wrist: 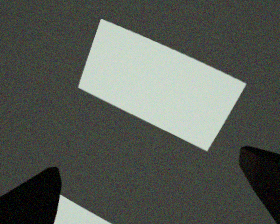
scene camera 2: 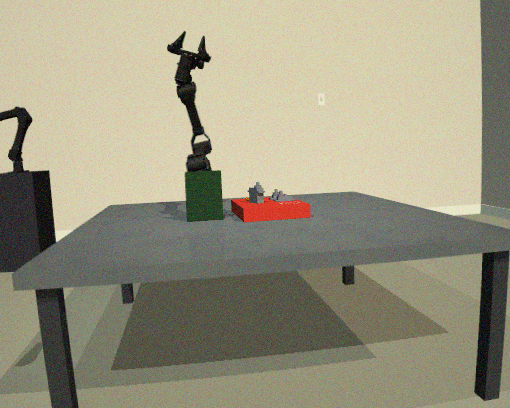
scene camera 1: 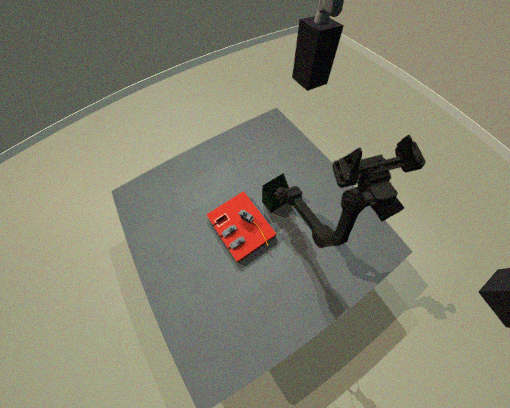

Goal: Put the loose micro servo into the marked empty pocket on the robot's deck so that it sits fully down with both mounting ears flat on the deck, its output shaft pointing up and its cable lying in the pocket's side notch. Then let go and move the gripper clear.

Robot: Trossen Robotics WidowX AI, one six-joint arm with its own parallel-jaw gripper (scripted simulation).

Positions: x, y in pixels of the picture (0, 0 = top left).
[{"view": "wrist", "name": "my gripper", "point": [153, 166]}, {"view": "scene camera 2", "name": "my gripper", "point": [194, 33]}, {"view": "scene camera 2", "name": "red deck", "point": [269, 210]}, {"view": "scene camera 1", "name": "my gripper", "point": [385, 143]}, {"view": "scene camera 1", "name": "red deck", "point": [254, 239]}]
